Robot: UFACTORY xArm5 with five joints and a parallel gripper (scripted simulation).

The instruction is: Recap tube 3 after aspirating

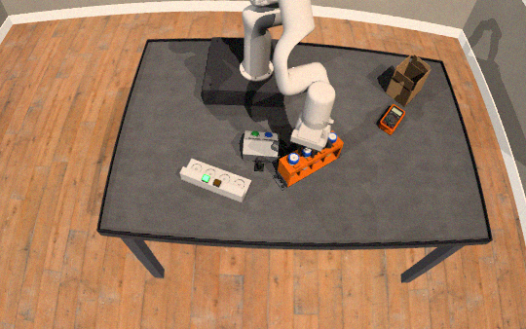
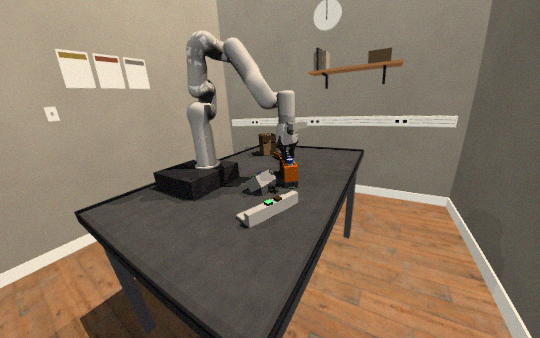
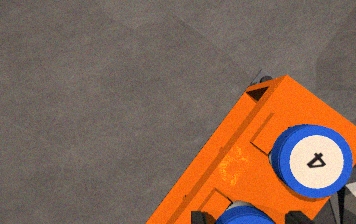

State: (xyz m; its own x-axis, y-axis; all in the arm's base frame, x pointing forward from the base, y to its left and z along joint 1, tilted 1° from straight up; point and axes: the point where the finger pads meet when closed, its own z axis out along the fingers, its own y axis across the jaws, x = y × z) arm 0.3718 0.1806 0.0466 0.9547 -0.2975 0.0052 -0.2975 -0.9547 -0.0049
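My hand is 10 mm above the cap 3. Also, from my hand: cap 2 (30 mm behind, 40 mm to the left, 20 mm below); cap 4 (30 mm ahead, 40 mm to the right, 20 mm below); cap 1 (60 mm behind, 80 mm to the left, 20 mm below).
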